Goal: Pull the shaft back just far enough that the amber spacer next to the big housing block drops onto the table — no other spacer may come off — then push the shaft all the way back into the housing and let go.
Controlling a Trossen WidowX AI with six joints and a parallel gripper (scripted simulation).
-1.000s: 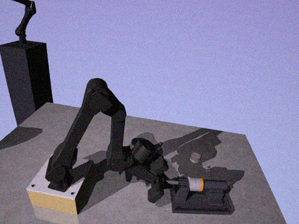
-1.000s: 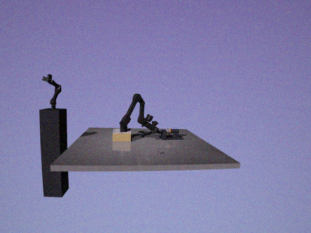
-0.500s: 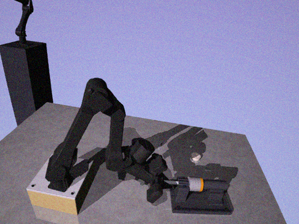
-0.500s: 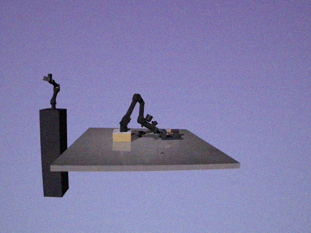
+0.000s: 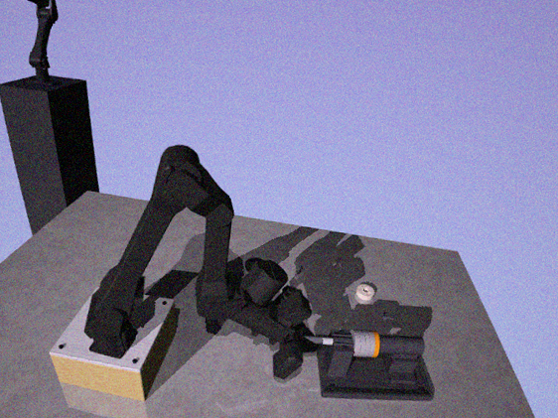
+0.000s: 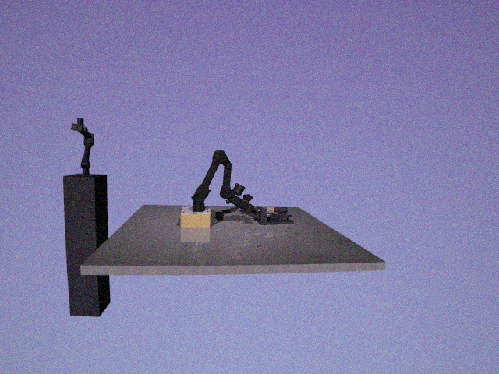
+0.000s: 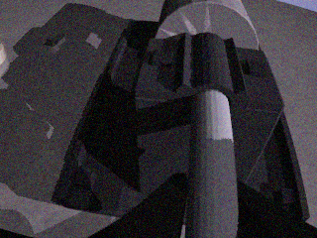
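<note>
My gripper tip is 60 mm short of the grey shaft, 10 mm to the right of it and 20 mm below it. The rest, counted from my gripper tip: amber spacer: 110 mm ahead, 20 mm to the left, 20 mm above; grey spacer: 80 mm ahead, 20 mm to the left, 20 mm above; white ring: 110 mm ahead, 260 mm to the left, 50 mm below.
</note>
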